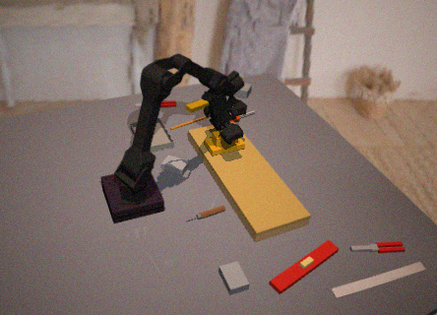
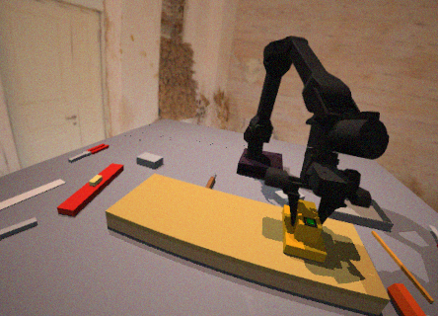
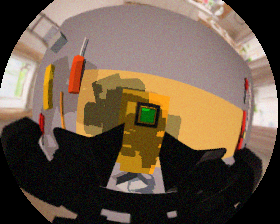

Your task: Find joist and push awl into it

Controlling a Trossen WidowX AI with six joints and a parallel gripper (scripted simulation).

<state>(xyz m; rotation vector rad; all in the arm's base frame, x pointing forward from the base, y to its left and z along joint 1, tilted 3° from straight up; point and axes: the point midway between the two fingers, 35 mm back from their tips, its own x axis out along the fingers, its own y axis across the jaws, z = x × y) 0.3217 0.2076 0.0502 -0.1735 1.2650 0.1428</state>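
The grey tray is 240 mm behind my gripper tip, 140 mm to the left of it and 50 mm below it. Round my gripper tip: yellow stud finder (10 mm ahead, 20 mm above); pencil (90 mm behind, 220 mm to the left, 60 mm below); awl (140 mm behind, 280 mm to the right, 60 mm below).
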